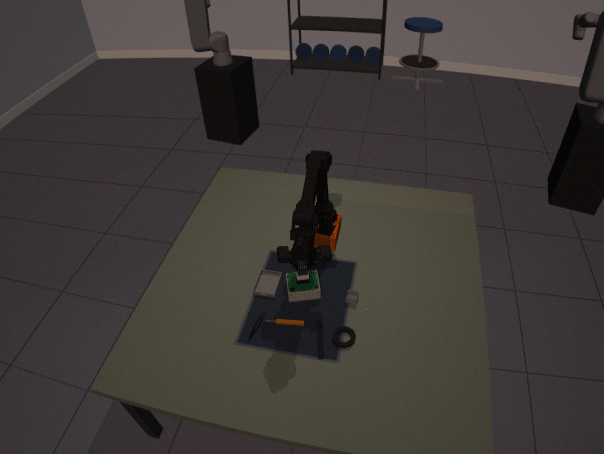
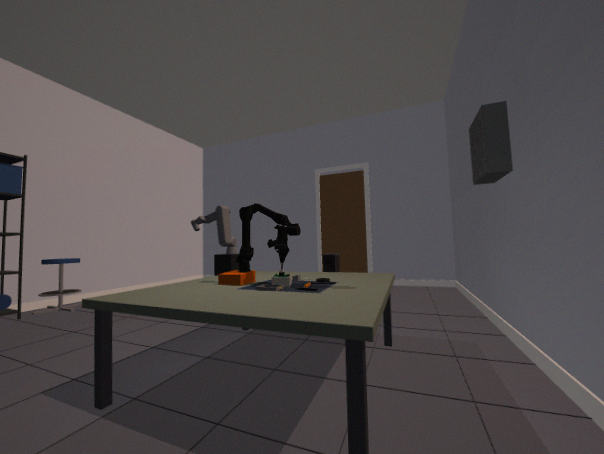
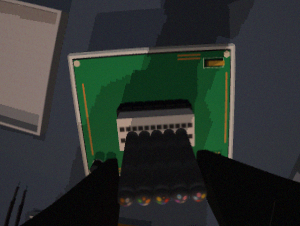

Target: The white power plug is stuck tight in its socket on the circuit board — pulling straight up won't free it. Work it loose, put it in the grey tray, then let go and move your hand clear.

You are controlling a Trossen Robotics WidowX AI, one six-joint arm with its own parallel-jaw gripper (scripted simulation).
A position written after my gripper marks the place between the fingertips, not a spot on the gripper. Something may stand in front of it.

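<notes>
My gripper [image 1: 302, 269] is in sight, and image 3 gives me another view of my gripper [image 3: 157, 163]. I also see a dark mat [image 1: 335, 277], and the same dark mat [image 3: 47, 166] is visible in image 3.
</notes>
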